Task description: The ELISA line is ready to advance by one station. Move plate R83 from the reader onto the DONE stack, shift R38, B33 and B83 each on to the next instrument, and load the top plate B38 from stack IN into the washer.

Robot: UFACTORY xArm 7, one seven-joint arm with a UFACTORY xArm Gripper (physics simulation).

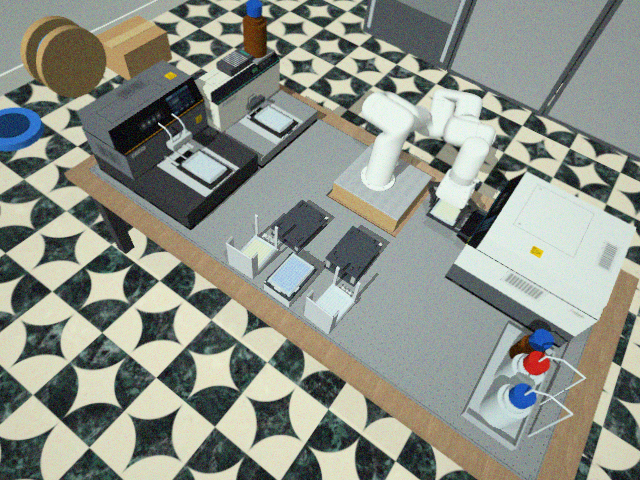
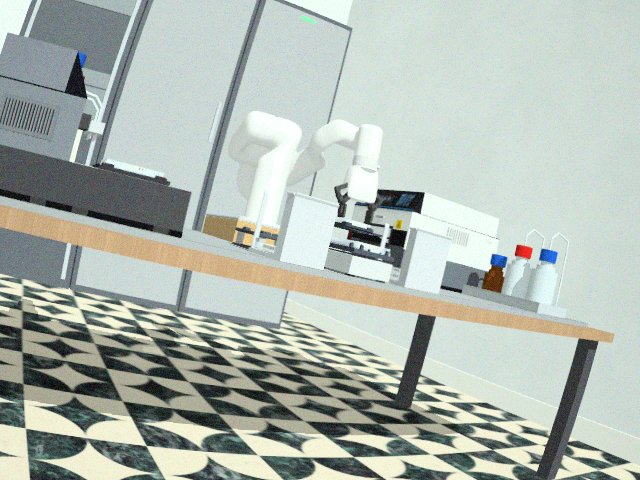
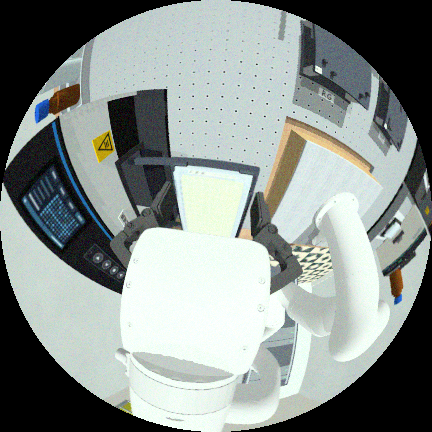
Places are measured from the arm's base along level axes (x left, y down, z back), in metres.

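Pixels of known places: gripper, fingertip midpoint: [image 1: 444,211] [image 2: 354,220] [image 3: 212,194]; arm's base, origin of the base link: [image 1: 377,178] [image 3: 336,212].
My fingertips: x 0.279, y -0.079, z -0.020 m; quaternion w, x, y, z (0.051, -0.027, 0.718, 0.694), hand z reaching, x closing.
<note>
Ahead of a thing's pixels: the offset from my fingertips to its top centre. "spot": to the spot under its first point.
A pale yellow plate @(dx +0.000, dy +0.003, dz +0.040 m) [image 1: 445,212] [image 3: 211,199] lies on the dark tray @(spot: dx +0.082, dy +0.023, dz -0.016 m) [image 3: 153,160] that sticks out of the white reader @(dx +0.305, dy -0.130, dz +0.073 m) [image 1: 520,243] [image 2: 456,221]. My gripper [image 1: 452,206] [image 2: 358,210] [image 3: 212,194] is open just above it, with one finger on each long side and not touching. White plates sit on the dark washer [image 1: 203,167] and on the pale instrument beside it [image 1: 272,119]. A blue plate @(dx -0.221, dy +0.071, dz -0.493 m) [image 1: 290,275] lies on a nest near the front edge. Two white stack racks @(spot: dx -0.363, dy +0.063, dz -0.575 m) [image 1: 239,259] @(spot: dx -0.068, dy +0.045, dz -0.540 m) [image 1: 318,311] flank it. I cannot read any plate labels.
Two empty dark nests @(spot: dx -0.341, dy +0.100, dz -0.317 m) [image 1: 301,223] @(spot: dx -0.131, dy +0.081, dz -0.286 m) [image 1: 355,252] lie mid-table. The arm's base block [image 1: 385,200] stands behind them. A tray of bottles @(spot: dx +0.460, dy -0.044, dz -0.392 m) [image 1: 520,395] is at the front right. A brown bottle @(spot: dx -0.905, dy -0.188, dz +0.008 m) [image 1: 254,33] stands on the pale instrument. A cardboard box [image 1: 132,45] is on the floor.
</note>
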